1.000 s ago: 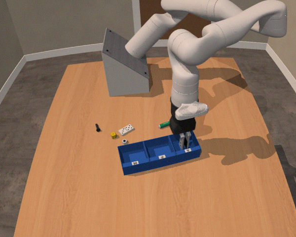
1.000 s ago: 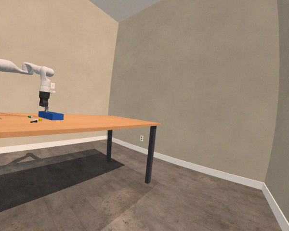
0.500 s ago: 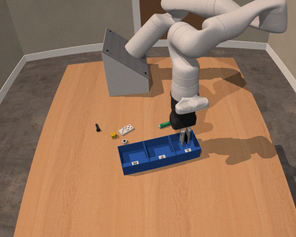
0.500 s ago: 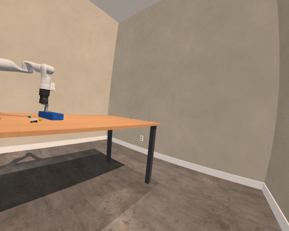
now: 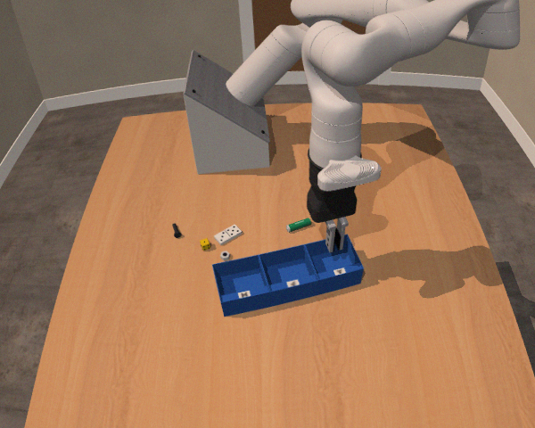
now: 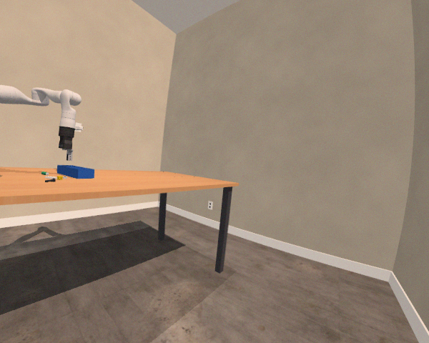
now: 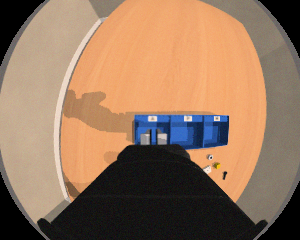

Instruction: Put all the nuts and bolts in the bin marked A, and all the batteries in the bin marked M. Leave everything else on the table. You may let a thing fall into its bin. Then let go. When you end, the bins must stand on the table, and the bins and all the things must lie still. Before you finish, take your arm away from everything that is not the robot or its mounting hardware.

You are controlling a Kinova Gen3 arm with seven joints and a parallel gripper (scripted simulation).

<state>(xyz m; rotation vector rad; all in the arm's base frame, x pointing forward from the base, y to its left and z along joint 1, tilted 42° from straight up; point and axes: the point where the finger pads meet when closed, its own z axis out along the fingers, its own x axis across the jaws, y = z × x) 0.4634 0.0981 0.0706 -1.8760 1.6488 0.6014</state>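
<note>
Right now my hand is 12 cm past the green battery, 9 cm above it and 4 cm to the left of it. From my hand the other things lie so: silver nut: 19 cm to the right, 9 cm below, 7 cm behind; then blue three-compartment bin: 8 cm to the right, 7 cm below, 1 cm ahead; then white domino: 18 cm to the right, 12 cm behind, 9 cm below.
</note>
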